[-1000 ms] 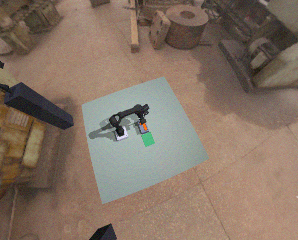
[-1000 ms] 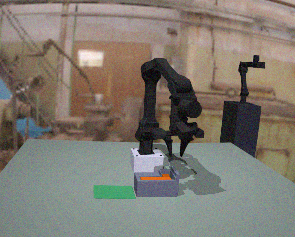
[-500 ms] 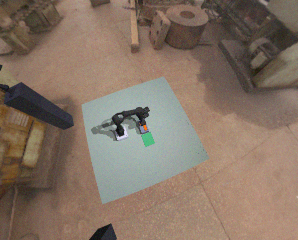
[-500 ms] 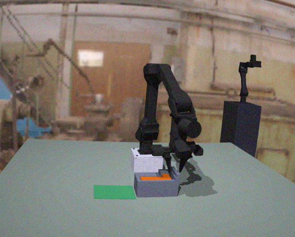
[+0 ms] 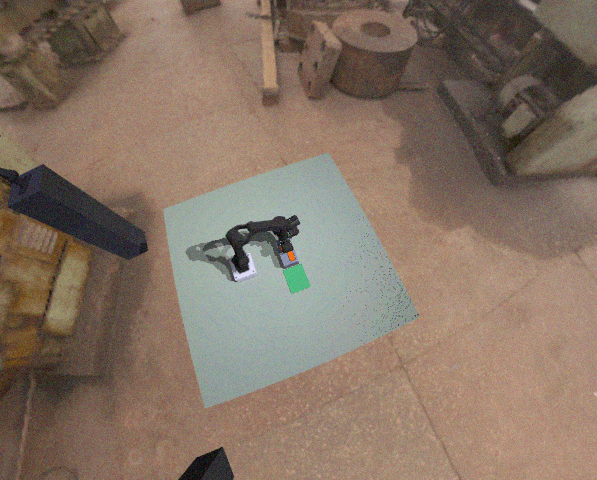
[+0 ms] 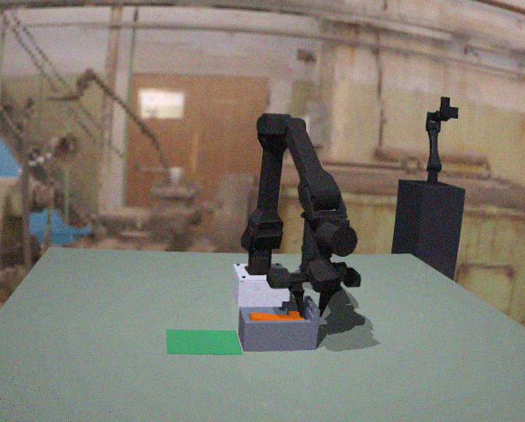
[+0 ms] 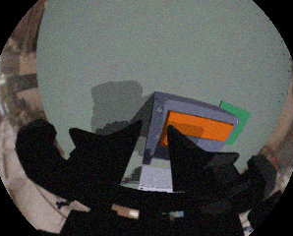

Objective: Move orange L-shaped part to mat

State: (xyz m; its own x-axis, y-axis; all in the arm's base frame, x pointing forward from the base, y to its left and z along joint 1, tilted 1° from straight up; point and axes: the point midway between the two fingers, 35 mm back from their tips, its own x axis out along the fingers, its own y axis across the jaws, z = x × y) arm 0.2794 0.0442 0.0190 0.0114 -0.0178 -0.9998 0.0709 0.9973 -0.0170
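Now: the orange l-shaped part 60 mm to the right of my gripper tip, 10 mm below it and 10 mm behind it. The rest, counted from my gripper tip: green mat: 220 mm to the right, 80 mm below, 20 mm behind.
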